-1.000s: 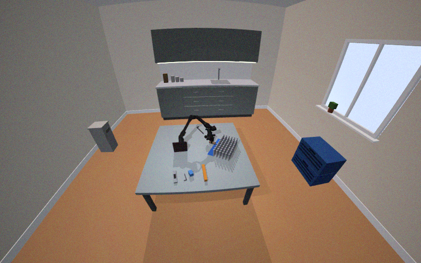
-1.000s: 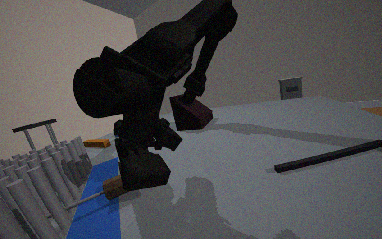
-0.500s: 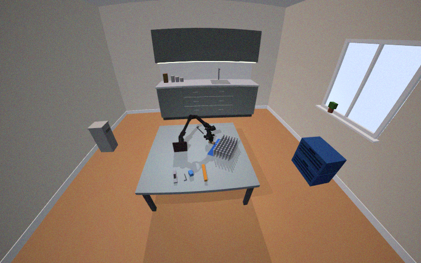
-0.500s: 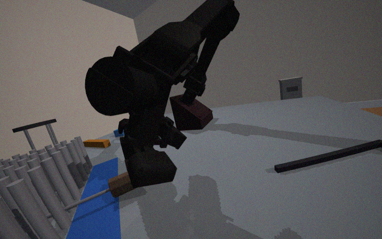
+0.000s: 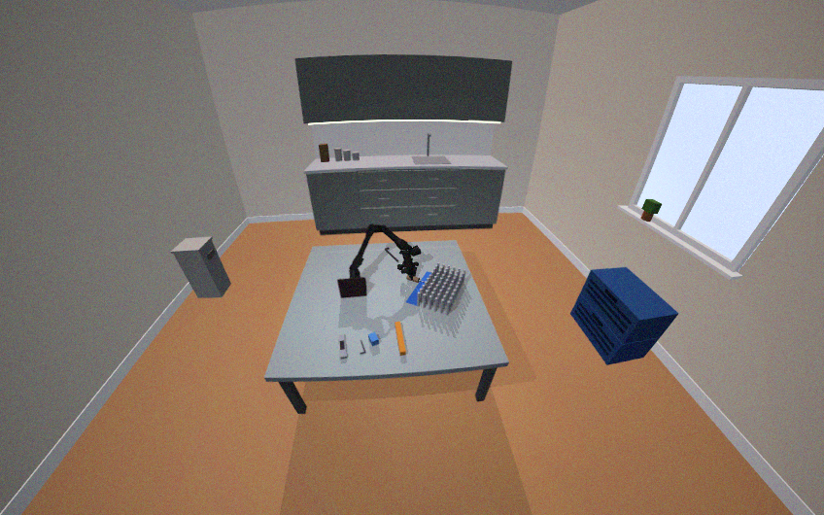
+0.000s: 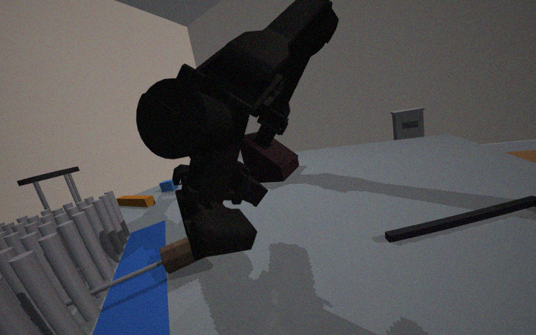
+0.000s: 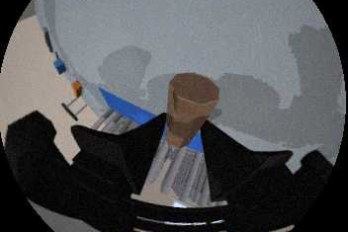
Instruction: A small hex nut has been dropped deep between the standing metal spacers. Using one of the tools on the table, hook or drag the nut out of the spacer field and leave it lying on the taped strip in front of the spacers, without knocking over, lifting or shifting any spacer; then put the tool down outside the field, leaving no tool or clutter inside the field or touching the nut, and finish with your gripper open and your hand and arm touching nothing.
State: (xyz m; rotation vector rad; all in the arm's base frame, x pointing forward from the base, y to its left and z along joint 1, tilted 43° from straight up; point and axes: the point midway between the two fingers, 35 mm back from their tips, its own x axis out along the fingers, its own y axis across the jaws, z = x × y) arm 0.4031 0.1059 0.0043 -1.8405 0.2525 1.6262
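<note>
Right now the blue taped strip is 8 cm to the right of my gripper tip, 5 cm ahead of it and 2 cm below it. From my gripper tip the other things lie so: hex nut (17 cm ahead, 12 cm to the right, 1 cm below); hook tool (9 cm ahead, 6 cm to the right); orange block (51 cm to the right, 17 cm behind).
</note>
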